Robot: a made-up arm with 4 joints.
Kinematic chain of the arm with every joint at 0, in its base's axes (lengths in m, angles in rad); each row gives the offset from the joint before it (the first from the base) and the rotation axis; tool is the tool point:
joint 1: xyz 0 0 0.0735 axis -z
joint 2: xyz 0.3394 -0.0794 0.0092 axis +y
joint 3: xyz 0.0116 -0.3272 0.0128 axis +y
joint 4: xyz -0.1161 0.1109 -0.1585 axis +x
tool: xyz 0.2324 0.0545 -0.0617
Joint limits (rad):
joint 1: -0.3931..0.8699
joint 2: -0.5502..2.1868
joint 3: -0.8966..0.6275
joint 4: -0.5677..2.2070
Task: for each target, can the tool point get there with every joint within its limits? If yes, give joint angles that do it. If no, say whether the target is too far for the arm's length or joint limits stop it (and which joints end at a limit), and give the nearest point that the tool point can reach.
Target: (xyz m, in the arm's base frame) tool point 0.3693 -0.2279 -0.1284
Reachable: yes | joints 0.0338 0.8851 -0.3974 0.6299
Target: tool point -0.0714 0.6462 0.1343
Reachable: no: joint limits stop it (at a limit: joint 1, joint 3) | nearest point 0.2344 -0.1338 0.1396 | short by 0.838 m
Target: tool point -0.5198 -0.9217 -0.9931
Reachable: no: too far | nearest point 0.0076 -0.4477 -0.1926 | short by 1.069 m
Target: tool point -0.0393 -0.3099 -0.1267
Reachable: yes | joints 0.7448 1.8039 -0.6245 -0.1993
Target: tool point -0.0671 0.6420 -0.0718
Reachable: no: joint limits stop it (at a limit: joint 1, joint 2) | nearest point 0.2607 -0.1229 -0.0633 | short by 0.832 m
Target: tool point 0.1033 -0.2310 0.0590
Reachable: yes | joints 0.0979 1.8614 0.2176 0.4489
